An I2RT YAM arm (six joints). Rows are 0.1 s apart.
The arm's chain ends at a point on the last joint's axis. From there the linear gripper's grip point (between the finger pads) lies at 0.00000 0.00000 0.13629 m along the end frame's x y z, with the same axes.
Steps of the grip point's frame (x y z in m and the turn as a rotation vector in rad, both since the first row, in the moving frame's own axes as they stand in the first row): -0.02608 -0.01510 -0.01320 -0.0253 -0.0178 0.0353; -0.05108 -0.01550 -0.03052 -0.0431 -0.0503 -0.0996; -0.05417 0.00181 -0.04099 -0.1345 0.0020 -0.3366; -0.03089 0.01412 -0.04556 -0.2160 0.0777 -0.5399; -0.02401 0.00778 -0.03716 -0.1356 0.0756 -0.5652; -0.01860 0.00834 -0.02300 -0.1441 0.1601 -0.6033; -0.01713 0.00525 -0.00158 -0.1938 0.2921 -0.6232; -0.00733 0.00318 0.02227 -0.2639 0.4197 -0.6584
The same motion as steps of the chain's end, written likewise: -0.02359 -0.01850 -0.01313 -0.0253 -0.0178 0.0353; -0.04453 -0.02170 -0.03022 -0.0431 -0.0503 -0.0996; -0.05749 -0.01608 -0.03977 -0.1345 0.0020 -0.3366; -0.04860 -0.01088 -0.04207 -0.2160 0.0777 -0.5399; -0.03881 -0.00683 -0.03556 -0.1356 0.0756 -0.5652; -0.04468 -0.00362 -0.01994 -0.1441 0.1601 -0.6033; -0.06152 -0.00708 0.00644 -0.1938 0.2921 -0.6232; -0.06946 -0.01106 0.03809 -0.2639 0.4197 -0.6584
